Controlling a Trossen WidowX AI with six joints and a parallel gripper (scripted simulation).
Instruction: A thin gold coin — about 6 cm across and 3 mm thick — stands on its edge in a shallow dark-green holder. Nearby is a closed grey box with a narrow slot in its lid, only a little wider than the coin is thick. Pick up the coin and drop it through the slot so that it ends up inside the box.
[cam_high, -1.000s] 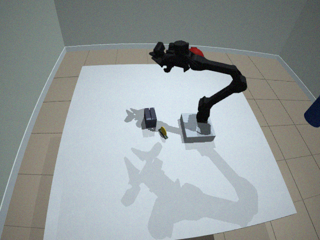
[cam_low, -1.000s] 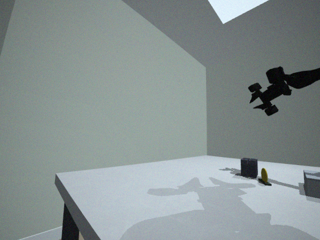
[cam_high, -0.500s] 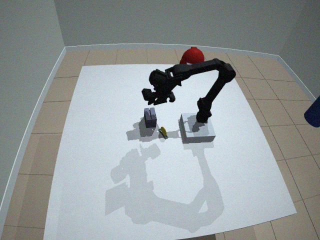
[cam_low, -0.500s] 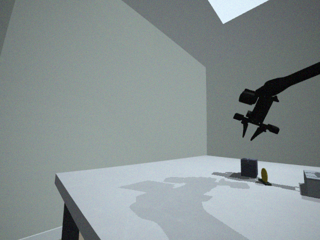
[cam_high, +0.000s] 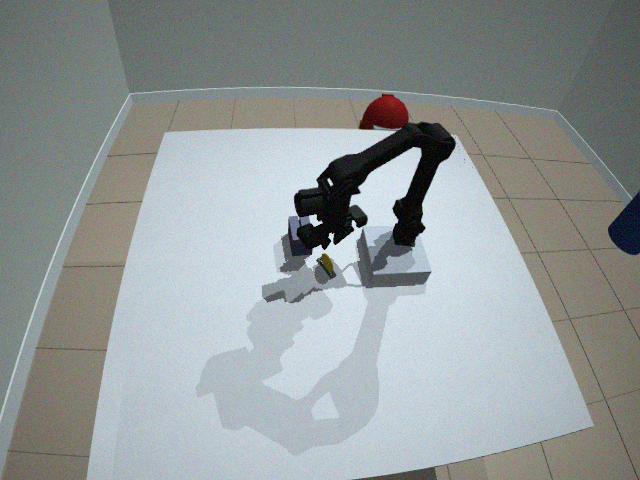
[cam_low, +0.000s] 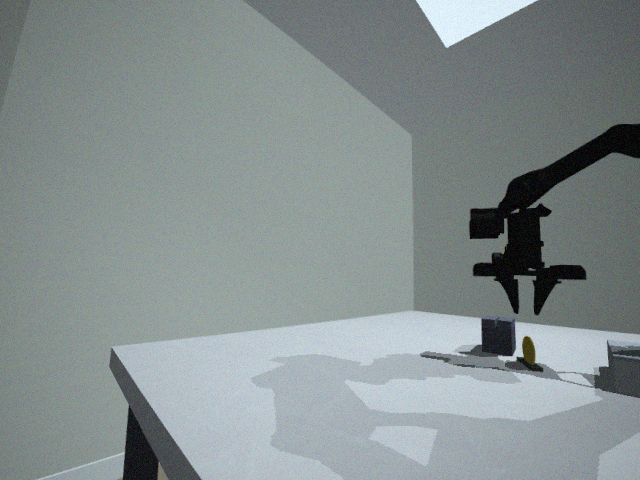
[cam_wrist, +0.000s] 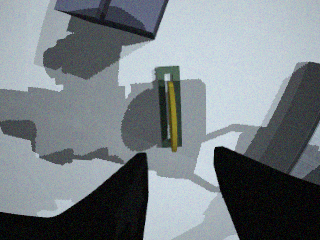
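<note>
Right now my gripper tip is 70 mm above the gold coin.
</note>
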